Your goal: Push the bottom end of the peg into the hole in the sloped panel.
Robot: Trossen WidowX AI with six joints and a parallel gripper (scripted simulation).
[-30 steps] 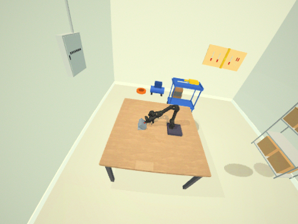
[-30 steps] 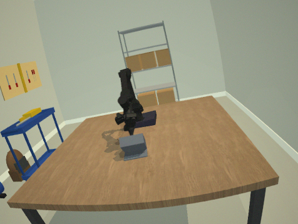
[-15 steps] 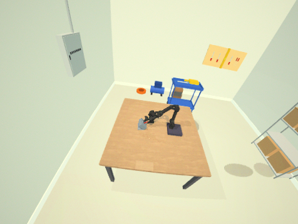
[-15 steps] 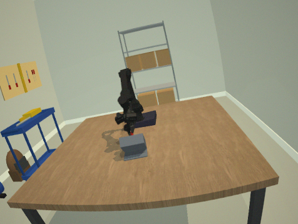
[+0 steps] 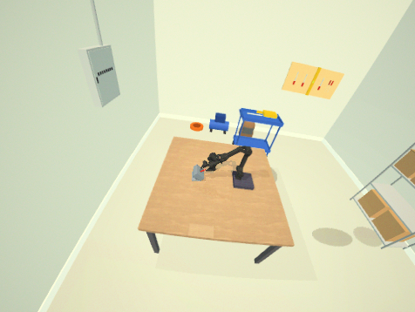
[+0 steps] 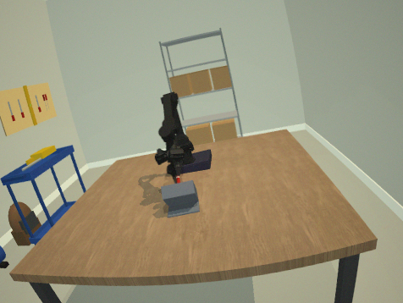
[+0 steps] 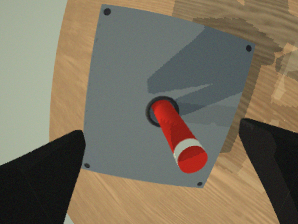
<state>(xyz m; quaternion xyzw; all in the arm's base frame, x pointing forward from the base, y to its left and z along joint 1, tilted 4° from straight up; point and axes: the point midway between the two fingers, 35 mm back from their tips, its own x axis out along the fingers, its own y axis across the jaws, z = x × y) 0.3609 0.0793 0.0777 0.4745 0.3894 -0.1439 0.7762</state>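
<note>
Now: gripper tip 1 cm past the red peg and 1 cm above it. The rest, counted from my gripper tip: grey sloped panel: 5 cm below, 4 cm ahead, 1 cm to the left.
</note>
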